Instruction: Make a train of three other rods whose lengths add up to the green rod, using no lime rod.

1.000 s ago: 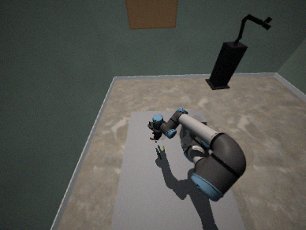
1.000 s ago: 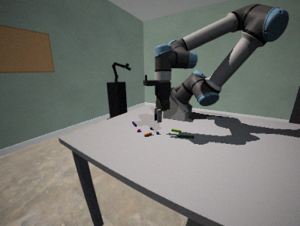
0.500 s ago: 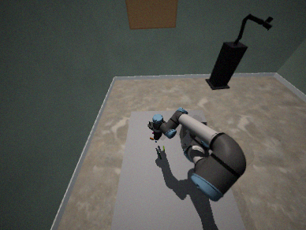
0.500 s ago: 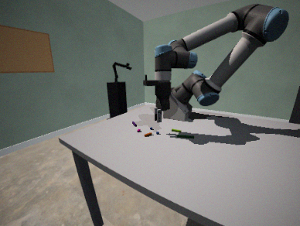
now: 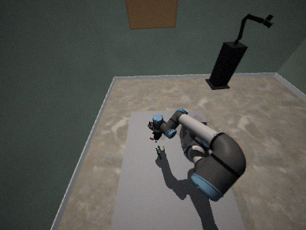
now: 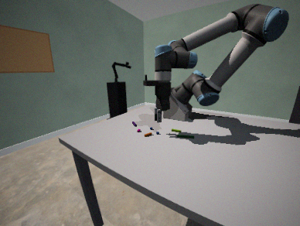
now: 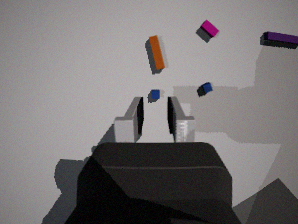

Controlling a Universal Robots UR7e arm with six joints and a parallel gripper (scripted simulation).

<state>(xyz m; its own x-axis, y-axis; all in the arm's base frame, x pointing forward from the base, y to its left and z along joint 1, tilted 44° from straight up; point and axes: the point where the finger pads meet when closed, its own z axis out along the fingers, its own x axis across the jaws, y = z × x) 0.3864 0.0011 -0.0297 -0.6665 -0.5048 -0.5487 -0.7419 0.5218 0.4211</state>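
Right now the orange rod is 8 cm below my hand, 4 cm to the right of it and 4 cm ahead of it. From my hand the other things lie so: lime rod 8 cm to the left, 8 cm below, 7 cm behind; magenta rod 10 cm to the right, 8 cm below, 2 cm ahead; green rod 14 cm to the left, 8 cm below, 2 cm behind.
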